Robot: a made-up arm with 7 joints.
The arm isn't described. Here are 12 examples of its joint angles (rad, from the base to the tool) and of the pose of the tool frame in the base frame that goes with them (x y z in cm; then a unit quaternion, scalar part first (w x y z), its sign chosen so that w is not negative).
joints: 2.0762 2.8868 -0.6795 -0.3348 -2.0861 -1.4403 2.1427
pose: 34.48 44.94 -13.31 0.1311 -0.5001 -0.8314 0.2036
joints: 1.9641 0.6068 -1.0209 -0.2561 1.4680 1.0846 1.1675
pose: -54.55 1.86 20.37 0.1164 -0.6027 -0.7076 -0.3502
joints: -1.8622 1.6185 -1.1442 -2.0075 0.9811 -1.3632 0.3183
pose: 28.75 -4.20 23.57 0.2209 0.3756 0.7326 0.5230
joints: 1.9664 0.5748 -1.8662 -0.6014 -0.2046 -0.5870 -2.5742
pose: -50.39 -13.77 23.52 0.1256 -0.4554 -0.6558 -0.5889
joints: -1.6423 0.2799 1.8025 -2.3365 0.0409 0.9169 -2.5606
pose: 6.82 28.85 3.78 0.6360 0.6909 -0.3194 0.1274
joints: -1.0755 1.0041 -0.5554 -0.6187 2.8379 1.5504 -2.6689
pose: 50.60 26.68 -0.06 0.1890 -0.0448 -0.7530 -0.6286
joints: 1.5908 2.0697 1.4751 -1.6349 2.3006 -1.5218 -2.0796
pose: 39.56 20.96 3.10 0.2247 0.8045 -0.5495 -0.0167
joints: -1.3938 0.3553 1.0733 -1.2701 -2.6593 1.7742 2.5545
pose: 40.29 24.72 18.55 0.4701 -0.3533 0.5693 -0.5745
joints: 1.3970 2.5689 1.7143 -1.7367 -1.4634 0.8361 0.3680
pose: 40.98 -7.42 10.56 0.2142 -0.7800 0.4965 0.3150
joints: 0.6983 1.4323 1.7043 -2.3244 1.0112 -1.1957 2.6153
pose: 12.33 9.77 25.75 0.3656 -0.7834 -0.2460 -0.4383
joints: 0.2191 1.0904 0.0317 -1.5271 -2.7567 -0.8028 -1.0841
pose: 30.34 29.65 -19.71 0.5578 -0.0374 -0.4078 0.7219
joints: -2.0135 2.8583 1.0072 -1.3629 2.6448 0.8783 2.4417
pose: -49.26 -1.47 -3.67 0.4175 -0.7552 -0.3893 -0.3223
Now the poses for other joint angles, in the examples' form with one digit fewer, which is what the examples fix.
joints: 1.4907 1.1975 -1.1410 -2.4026 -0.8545 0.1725 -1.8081
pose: -20.0 -9.5 -17.7 0.040 -0.018 -0.378 -0.925
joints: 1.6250 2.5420 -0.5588 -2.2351 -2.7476 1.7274 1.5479
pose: -10.8 23.6 -19.2 0.337 -0.206 -0.690 -0.607
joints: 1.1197 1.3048 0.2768 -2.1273 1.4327 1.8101 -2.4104
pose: 15.2 22.5 -21.7 0.292 -0.434 0.056 -0.850
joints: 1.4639 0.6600 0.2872 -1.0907 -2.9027 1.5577 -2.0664
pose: -35.4 31.6 -23.8 0.762 -0.041 -0.619 0.185
